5 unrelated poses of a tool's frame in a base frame.
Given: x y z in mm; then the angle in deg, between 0 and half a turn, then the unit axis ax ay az.
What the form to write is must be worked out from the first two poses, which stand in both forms.
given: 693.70, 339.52, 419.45, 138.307, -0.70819, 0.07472, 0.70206
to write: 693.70, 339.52, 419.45, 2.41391, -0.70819, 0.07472, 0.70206
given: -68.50, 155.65, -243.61, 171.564, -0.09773, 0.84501, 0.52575
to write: -68.50, 155.65, -243.61, 2.99436, -0.09773, 0.84501, 0.52575
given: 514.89, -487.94, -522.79, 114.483, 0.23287, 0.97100, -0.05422
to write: 514.89, -487.94, -522.79, 1.99811, 0.23287, 0.97100, -0.05422
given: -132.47, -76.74, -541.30, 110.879, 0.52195, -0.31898, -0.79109
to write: -132.47, -76.74, -541.30, 1.93520, 0.52195, -0.31898, -0.79109
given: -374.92, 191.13, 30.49, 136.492, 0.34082, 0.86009, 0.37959
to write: -374.92, 191.13, 30.49, 2.38223, 0.34082, 0.86009, 0.37959
